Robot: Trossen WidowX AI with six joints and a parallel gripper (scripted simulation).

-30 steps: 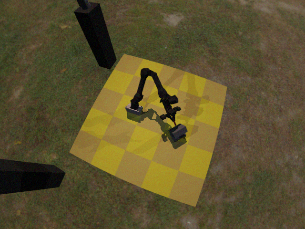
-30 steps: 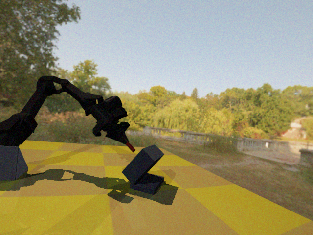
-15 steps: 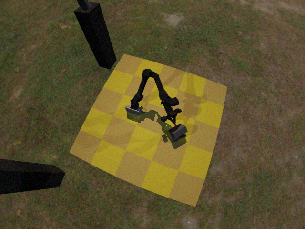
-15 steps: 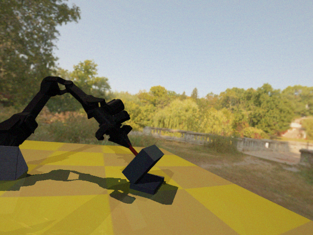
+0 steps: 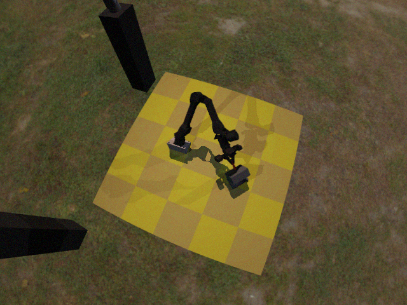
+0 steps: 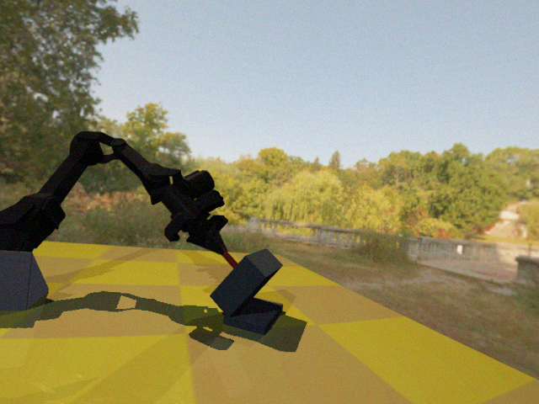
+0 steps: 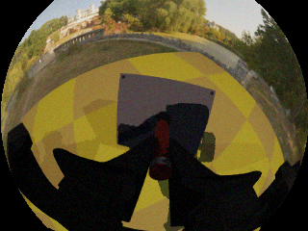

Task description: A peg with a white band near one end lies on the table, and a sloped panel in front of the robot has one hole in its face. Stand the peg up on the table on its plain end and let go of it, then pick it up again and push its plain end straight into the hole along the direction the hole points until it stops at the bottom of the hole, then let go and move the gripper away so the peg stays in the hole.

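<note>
Now: gripper tip 5 cm short of the dark sloped panel, 5 cm above it and 4 cm to the left of it. Round my gripper tip: flat dark foot: 11 cm below, 7 cm ahead, 5 cm to the right; red peg: 1 cm to the left, 1 cm behind, 1 cm above.
</note>
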